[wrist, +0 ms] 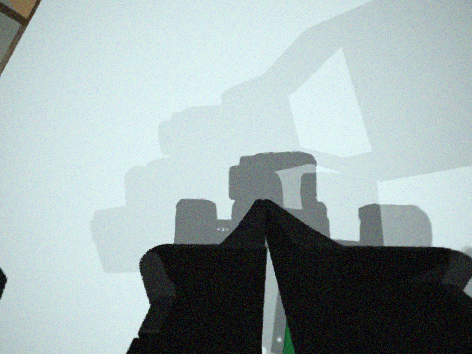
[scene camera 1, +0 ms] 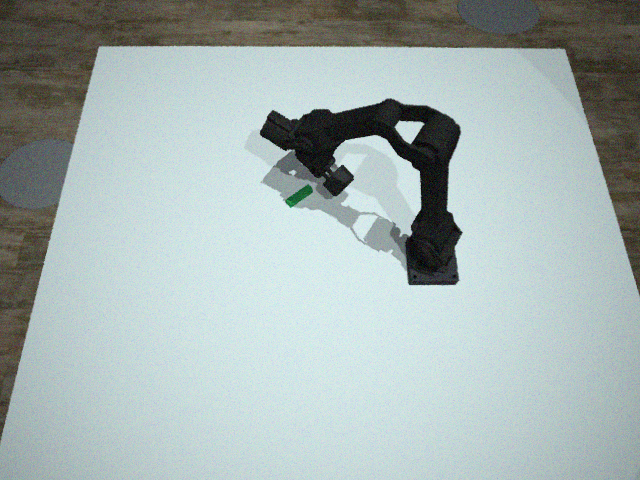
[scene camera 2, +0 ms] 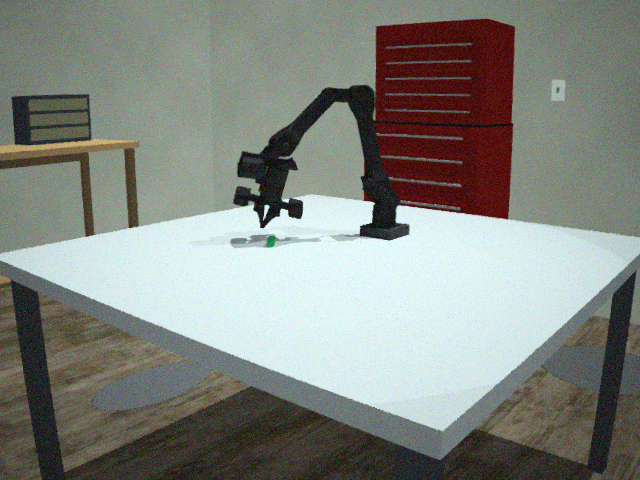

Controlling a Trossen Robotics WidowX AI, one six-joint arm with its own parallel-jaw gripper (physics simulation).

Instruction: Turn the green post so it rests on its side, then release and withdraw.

Labels:
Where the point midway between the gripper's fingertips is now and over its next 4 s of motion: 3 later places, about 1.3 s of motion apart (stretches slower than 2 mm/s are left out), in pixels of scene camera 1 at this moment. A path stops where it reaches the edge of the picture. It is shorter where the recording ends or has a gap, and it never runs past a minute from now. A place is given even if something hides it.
My gripper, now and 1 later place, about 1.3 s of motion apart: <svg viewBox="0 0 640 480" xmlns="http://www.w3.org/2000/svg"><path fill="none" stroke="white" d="M318 162L318 136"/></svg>

